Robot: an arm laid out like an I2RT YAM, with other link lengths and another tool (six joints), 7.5 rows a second.
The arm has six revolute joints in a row. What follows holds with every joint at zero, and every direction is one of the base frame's. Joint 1 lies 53.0 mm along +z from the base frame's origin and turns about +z. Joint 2 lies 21.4 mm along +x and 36.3 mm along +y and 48.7 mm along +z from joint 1 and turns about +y. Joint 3 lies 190.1 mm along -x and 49.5 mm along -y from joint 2 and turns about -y. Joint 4 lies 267.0 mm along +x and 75.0 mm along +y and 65.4 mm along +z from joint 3 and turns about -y. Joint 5 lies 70.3 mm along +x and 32.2 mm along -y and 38.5 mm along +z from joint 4 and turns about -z. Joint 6 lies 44.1 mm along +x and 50.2 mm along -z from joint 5 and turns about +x. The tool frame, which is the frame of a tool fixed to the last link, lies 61.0 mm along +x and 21.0 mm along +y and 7.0 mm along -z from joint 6; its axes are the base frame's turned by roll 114.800, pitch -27.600 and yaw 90.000 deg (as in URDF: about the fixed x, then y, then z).
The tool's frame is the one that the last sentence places.
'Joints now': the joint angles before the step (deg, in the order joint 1, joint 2, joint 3, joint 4, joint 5, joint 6). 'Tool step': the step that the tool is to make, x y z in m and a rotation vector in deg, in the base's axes. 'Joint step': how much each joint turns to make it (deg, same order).
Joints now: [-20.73, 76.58, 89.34, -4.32, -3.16, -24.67]
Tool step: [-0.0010, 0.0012, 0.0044, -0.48, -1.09, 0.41]
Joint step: [0.00, -0.22, 0.00, 0.97, -0.41, 0.00]
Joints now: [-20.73, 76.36, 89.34, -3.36, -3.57, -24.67]
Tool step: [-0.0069, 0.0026, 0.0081, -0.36, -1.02, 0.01]
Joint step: [-0.01, -1.32, 0.05, -0.29, -0.01, 0.03]
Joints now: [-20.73, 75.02, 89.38, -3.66, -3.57, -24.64]
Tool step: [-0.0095, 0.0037, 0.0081, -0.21, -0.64, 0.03]
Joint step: [0.01, -1.83, 0.00, -1.16, -0.01, 0.03]
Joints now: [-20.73, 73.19, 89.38, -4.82, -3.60, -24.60]
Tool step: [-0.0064, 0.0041, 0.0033, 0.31, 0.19, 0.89]
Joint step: [-0.01, -1.26, 0.03, -1.54, -0.84, 0.39]
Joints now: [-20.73, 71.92, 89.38, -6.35, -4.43, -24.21]
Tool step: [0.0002, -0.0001, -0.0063, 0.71, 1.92, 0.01]
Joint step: [-0.01, 0.02, 0.01, -2.04, -0.02, -0.01]
